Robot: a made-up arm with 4 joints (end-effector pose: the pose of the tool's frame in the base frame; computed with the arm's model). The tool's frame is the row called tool. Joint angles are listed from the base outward.
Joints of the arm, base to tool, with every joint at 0 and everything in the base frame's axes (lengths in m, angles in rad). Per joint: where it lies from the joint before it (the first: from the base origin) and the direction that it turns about. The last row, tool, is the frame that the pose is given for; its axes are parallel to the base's.
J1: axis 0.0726 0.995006 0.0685 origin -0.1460 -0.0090 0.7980
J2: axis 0 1 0 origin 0.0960 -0.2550 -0.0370
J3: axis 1 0 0 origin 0.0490 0.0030 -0.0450
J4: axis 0 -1 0 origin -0.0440 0.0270 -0.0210
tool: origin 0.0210 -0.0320 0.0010
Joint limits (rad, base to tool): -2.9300..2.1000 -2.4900..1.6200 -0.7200..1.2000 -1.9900..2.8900
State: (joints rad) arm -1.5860 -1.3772 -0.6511 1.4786
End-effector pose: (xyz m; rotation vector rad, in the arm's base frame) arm -0.1448 -0.2673 0.9376 0.6724 1.7192 0.4037
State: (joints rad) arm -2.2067 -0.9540 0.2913 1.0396
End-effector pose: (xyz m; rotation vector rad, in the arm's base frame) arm -0.2320 -0.2613 0.9329 0.0359 2.0939 -0.3575
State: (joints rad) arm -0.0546 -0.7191 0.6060 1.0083
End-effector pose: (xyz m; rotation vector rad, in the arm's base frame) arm -0.0031 -0.2643 0.7422 0.6808 -1.7216 -0.0804
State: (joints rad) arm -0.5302 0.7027 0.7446 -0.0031
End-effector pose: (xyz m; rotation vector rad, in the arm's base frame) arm -0.0407 -0.2573 0.7544 0.7193 0.1521 -0.1085
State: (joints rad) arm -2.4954 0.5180 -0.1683 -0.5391
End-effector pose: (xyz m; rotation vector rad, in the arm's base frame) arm -0.1866 -0.2782 0.9153 -0.1150 -1.4184 -0.3729
